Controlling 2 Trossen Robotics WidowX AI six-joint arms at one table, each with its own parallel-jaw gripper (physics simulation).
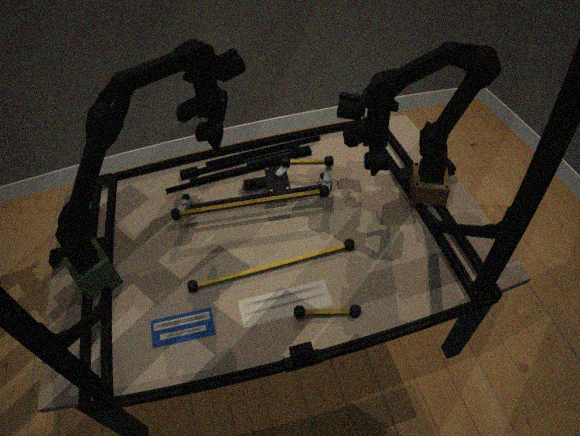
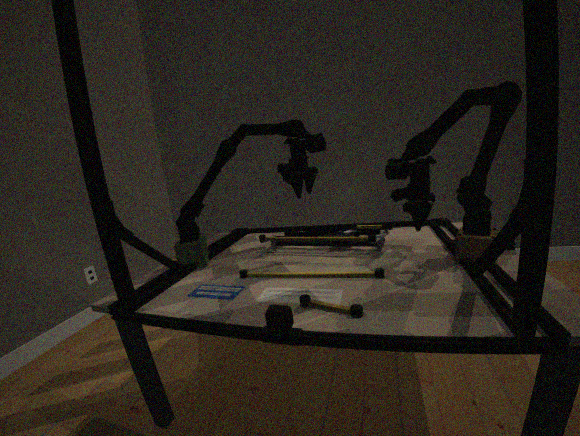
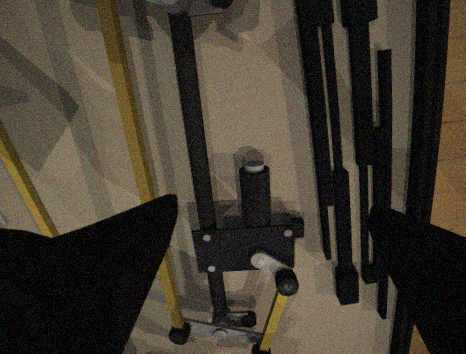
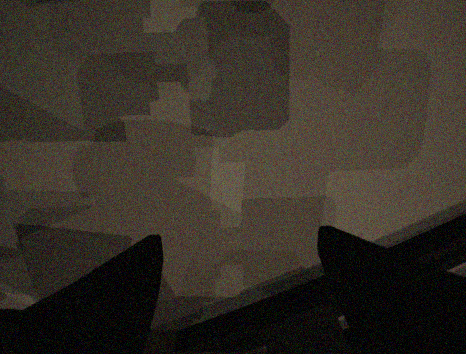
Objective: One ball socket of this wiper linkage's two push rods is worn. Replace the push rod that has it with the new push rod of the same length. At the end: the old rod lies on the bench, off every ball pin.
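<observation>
The wiper linkage stands at the back of the bench. Its long yellow push rod (image 1: 249,201) (image 2: 318,238) (image 3: 130,119) and its short yellow push rod (image 1: 307,162) (image 3: 273,317) are mounted beside the black motor bracket (image 1: 275,178) (image 3: 242,247). A new long rod (image 1: 268,266) (image 2: 310,273) and a new short rod (image 1: 327,311) (image 2: 331,306) lie loose on the bench. My left gripper (image 1: 210,135) (image 2: 303,188) (image 3: 273,209) is open and empty, high above the linkage. My right gripper (image 1: 376,168) (image 2: 418,222) (image 4: 241,242) is partly open and empty over bare bench near the right rail.
Black bars (image 1: 245,157) (image 3: 337,140) lie behind the linkage. A blue label (image 1: 183,327) (image 2: 216,291) and a white label (image 1: 284,299) lie near the front. A black block (image 1: 301,350) (image 2: 279,317) sits on the front rail. The black frame rail (image 1: 444,234) runs along the right side.
</observation>
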